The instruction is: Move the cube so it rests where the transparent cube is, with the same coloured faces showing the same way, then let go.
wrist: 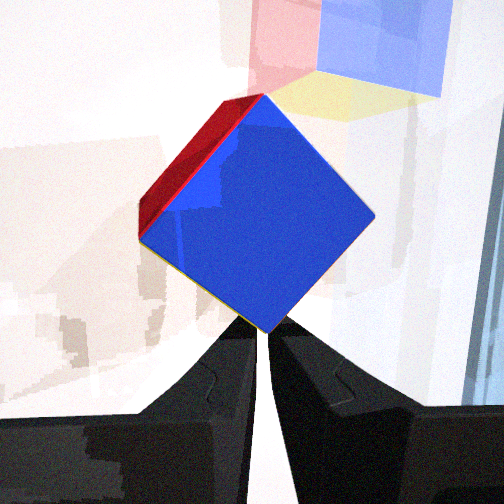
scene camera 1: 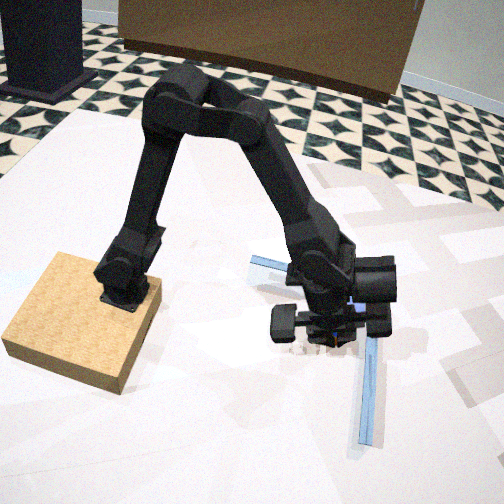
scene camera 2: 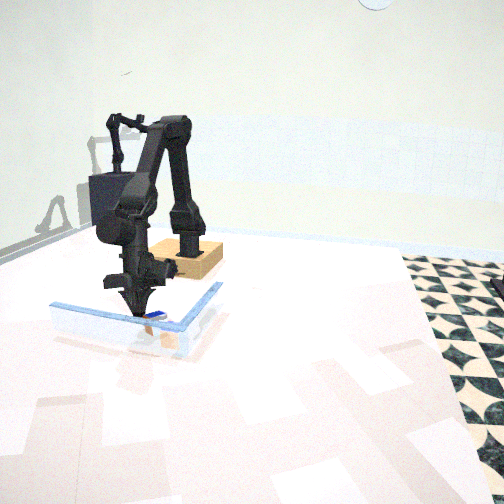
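Observation:
In the wrist view the cube fills the middle, turned like a diamond, with a blue face toward the camera and a red face on its upper left. The transparent cube lies just beyond it at the top, showing pale blue, pink and yellow faces. My gripper has its two dark fingers nearly together just below the cube's lower corner, with nothing between them. In scene camera 1 the gripper is low over the floor and hides the cube. In scene camera 2 a bit of blue shows under the gripper.
A pale blue L-shaped rail lies on the floor beside the gripper; it also shows in scene camera 2. The arm stands on a wooden base block. A brown panel and a dark pillar stand far behind.

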